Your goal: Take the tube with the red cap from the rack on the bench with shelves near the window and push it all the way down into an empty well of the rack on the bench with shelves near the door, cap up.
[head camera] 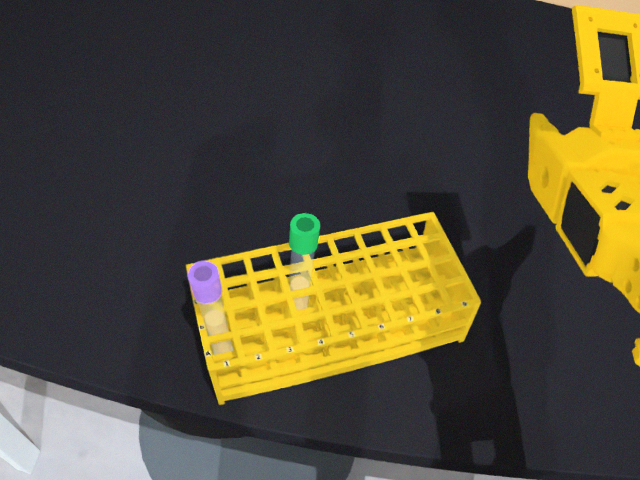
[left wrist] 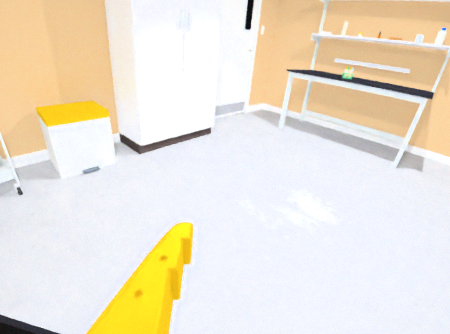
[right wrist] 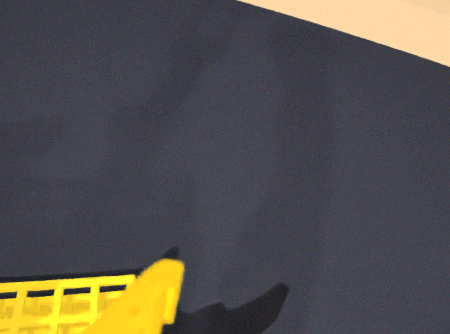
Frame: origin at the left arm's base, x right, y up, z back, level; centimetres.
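Seen in the pictures: left end effector, tool point: (left wrist: 191, 238); right end effector, tool point: (head camera: 540, 120) (right wrist: 179, 285).
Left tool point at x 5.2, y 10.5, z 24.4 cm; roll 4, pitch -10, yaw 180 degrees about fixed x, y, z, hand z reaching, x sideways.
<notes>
Offsets run from my left tool point to a thing's middle. Level surfaces: height alone.
The tube with the red cap does not show in any of the three views. A yellow rack {dx +23.0, dy -9.0, dz -52.3 cm} (head camera: 343, 356) (right wrist: 57, 300) stands on the black bench top {dy -11.8 cm} (head camera: 129, 129) (right wrist: 225, 125); a purple-capped tube {dx +14.2, dy -5.5, dz -52.0 cm} (head camera: 205, 282) stands in its left end and a green-capped tube {dx +21.0, dy -5.5, dz -53.5 cm} (head camera: 304, 233) near its middle. My right gripper (head camera: 538, 121) (right wrist: 172, 265) is open and empty, above the bench beyond the rack's right end; one jaw shows in the right wrist view. My left gripper (left wrist: 185, 228) is fully open and empty, with one notched jaw showing over the floor.
The left wrist view shows a black-topped bench {dy -13.4 cm} (left wrist: 385, 88) with a shelf {dy +32.0 cm} (left wrist: 380, 41) at the right, near a white door (left wrist: 235, 60). A small green-and-white thing (left wrist: 348, 73) is on that bench. A white cabinet (left wrist: 165, 75) and a yellow-lidded bin (left wrist: 80, 142) stand at the left.
</notes>
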